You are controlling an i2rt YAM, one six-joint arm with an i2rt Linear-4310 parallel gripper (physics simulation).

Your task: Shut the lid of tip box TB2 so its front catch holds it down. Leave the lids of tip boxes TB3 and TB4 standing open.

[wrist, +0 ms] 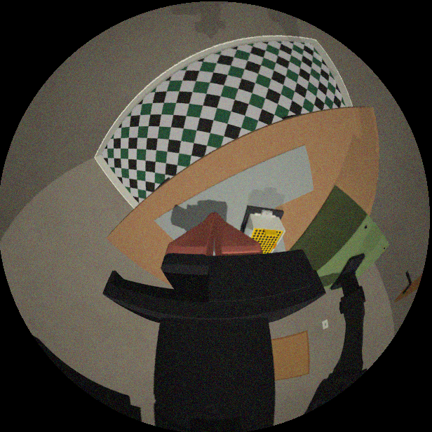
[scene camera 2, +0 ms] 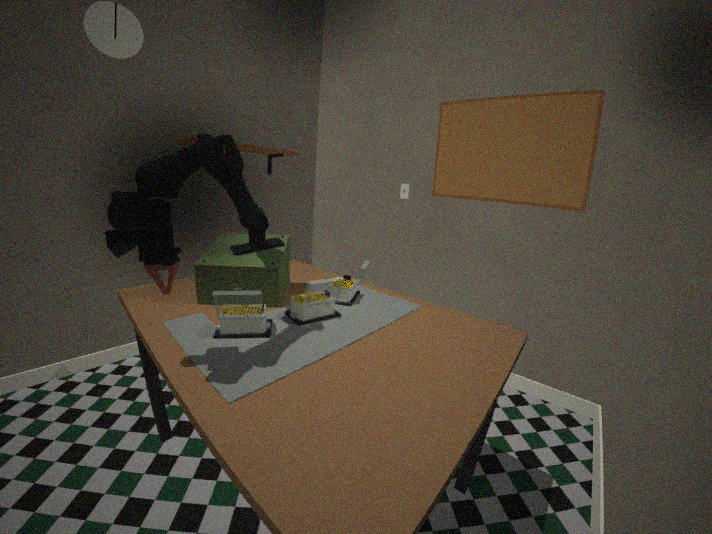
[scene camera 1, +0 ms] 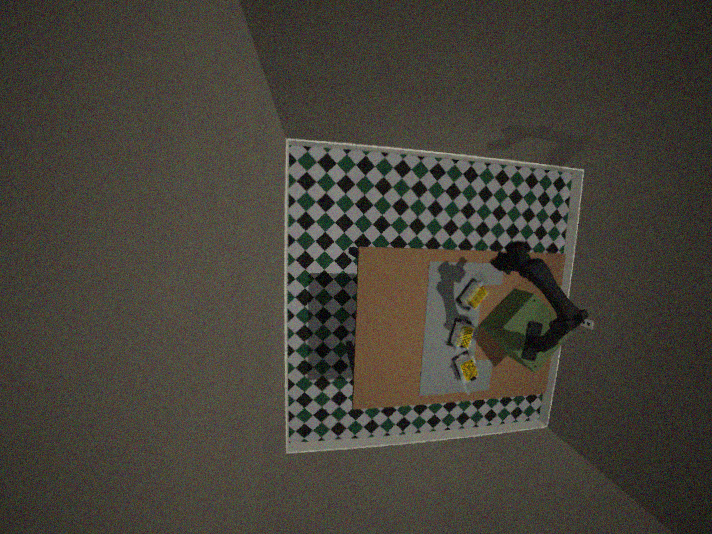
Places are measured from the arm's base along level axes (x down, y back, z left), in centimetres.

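Pixels of known places: gripper, between the fingertips: [scene camera 2: 166, 294] [scene camera 1: 489, 261]; arm's base, origin of its link: [scene camera 2: 257, 247] [scene camera 1: 531, 340].
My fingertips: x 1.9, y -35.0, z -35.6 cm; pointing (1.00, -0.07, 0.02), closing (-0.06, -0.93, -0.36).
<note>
Ahead of a thing's pixels: the offset from my fingertips to its top centre. "spot": to the spot under its first point. Level surfaces: height alone.
Three white tip boxes with yellow racks stand in a row on dark bases; their labels cannot be read. The nearest box in scene camera 2 [scene camera 2: 242, 324] [scene camera 1: 476, 296] [wrist: 266, 221] has its clear lid @[spot: dx +2.6, dy -2.6, dz +15.6 cm] [scene camera 2: 236, 297] standing up at its rear. The middle box @[dx +9.2, dy +5.5, dz +42.4 cm] [scene camera 2: 312, 308] [scene camera 1: 464, 337] shows its yellow rack uncovered, with a pale lid @[spot: dx +2.0, dy -4.3, dz +40.2 cm] [scene camera 2: 322, 283] seen behind it. The far box @[dx +9.2, dy +13.6, dz +60.4 cm] [scene camera 2: 344, 291] [scene camera 1: 468, 369] has a raised lid @[spot: dx +2.6, dy +3.0, dz +62.4 cm] [scene camera 2: 363, 270]. My gripper [scene camera 2: 166, 292] [wrist: 213, 217] is shut and empty, in the air left of the nearest box in scene camera 2, touching no box.
A large green box [scene camera 2: 241, 282] [scene camera 1: 514, 316] [wrist: 327, 227] stands behind the row, close to my arm's base. The boxes stand on a grey-blue mat @[dx +15.8 cm] [scene camera 2: 368, 313] [scene camera 1: 437, 367] [wrist: 287, 172] on the wooden table @[dx +16.1 cm] [scene camera 2: 368, 425] [scene camera 1: 385, 327]. My arm's shadow falls on the mat.
</note>
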